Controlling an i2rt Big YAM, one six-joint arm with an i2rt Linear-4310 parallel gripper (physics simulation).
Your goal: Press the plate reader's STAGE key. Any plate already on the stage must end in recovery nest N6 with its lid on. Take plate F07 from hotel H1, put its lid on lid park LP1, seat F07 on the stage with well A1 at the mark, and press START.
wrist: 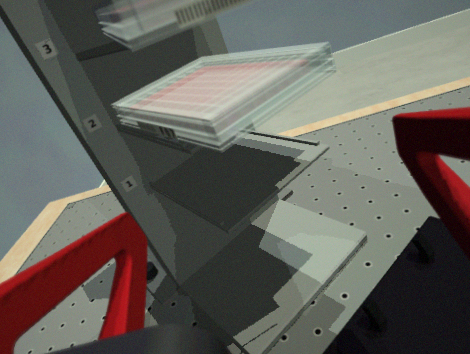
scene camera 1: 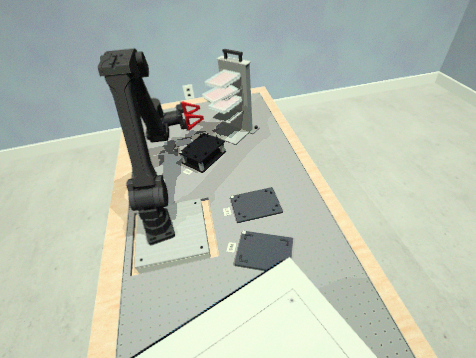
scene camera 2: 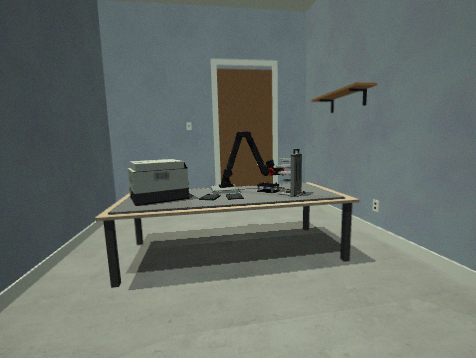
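Pixels of known places: gripper, fingertip midpoint: (wrist: 257, 183) (scene camera 1: 201, 112) (scene camera 2: 279, 172); arm's base, link origin: (scene camera 1: 159, 227) (scene camera 2: 225, 186).
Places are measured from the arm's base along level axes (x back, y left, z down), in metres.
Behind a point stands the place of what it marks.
My gripper (scene camera 1: 201, 113) {x -0.296, y 0.400, z -0.134 m} (scene camera 2: 283, 171) {x -0.296, y 0.400, z -0.134 m} (wrist: 257, 183) {x -0.296, y 0.400, z -0.134 m} is open and empty, in front of the plate hotel (scene camera 1: 246, 100) {x -0.496, y 0.386, z -0.140 m} (scene camera 2: 297, 175) {x -0.491, y 0.449, z -0.127 m} (wrist: 107, 165) {x -0.425, y 0.497, z -0.114 m}. In the wrist view a lidded, pink-filled plate (wrist: 220, 95) {x -0.355, y 0.401, z -0.151 m} sits at level 2, beyond and above the gap between the fingers; its label is not readable. Another lidded plate (wrist: 160, 22) {x -0.316, y 0.410, z -0.191 m} is at level 3, cut by the frame. The level 1 shelf (wrist: 225, 185) {x -0.393, y 0.420, z -0.081 m} is bare. The plate reader (scene camera 1: 280, 320) {x -0.176, y -0.489, z -0.269 m} (scene camera 2: 159, 180) {x -0.275, y -0.589, z -0.137 m} is a large pale box; its keys and stage do not show. Two dark flat pads (scene camera 1: 256, 204) {x -0.338, y -0.038, z 0.019 m} (scene camera 1: 264, 250) {x -0.282, y -0.216, z 0.017 m} lie beside small blurred tags.
A black raised stand (scene camera 1: 202, 150) {x -0.245, y 0.284, z -0.031 m} (scene camera 2: 268, 187) {x -0.115, y 0.381, z 0.025 m} is between the arm base and the hotel, below the gripper. The arm is bolted to a pale base plate (scene camera 1: 172, 250) {x -0.022, y -0.104, z 0.002 m}. The perforated table top (scene camera 1: 320, 225) {x -0.492, y -0.205, z 0.029 m} has a wooden edge (scene camera 1: 320, 167) {x -0.645, y 0.029, z 0.042 m}. A higher plate (scene camera 1: 223, 78) {x -0.407, y 0.395, z -0.257 m} is near the hotel's top.
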